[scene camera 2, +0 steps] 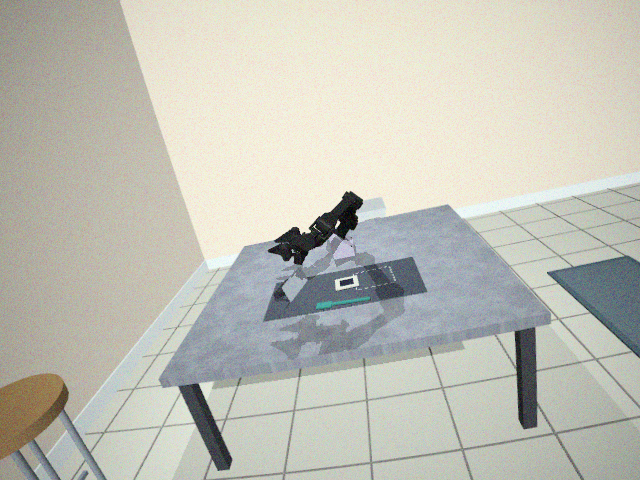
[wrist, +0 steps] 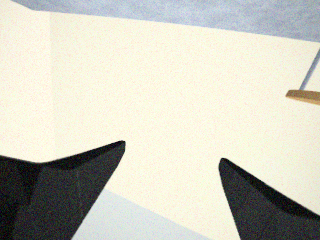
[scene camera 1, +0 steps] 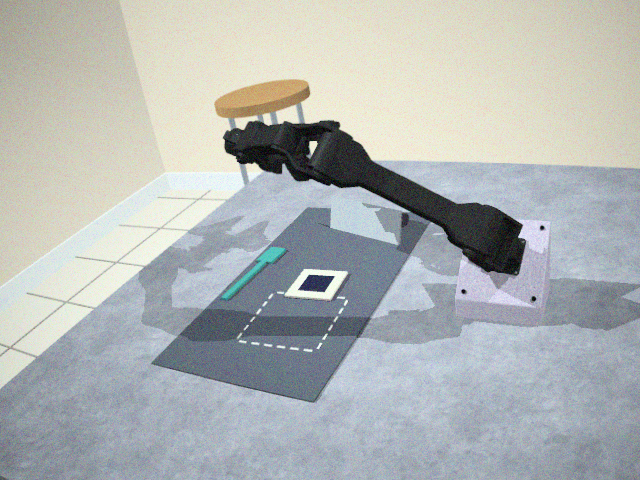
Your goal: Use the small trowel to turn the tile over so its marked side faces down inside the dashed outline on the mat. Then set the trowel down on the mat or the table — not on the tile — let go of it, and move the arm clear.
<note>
My gripper point(scene camera 2: 271, 246) is open, with nothing in its grasp. Further things: a dark mat point(scene camera 1: 209, 347).
My gripper also shows in the wrist view point(wrist: 171, 153) and in scene camera 1 point(scene camera 1: 324, 124). The dark mat is seen too in scene camera 2 point(scene camera 2: 321, 288).
</note>
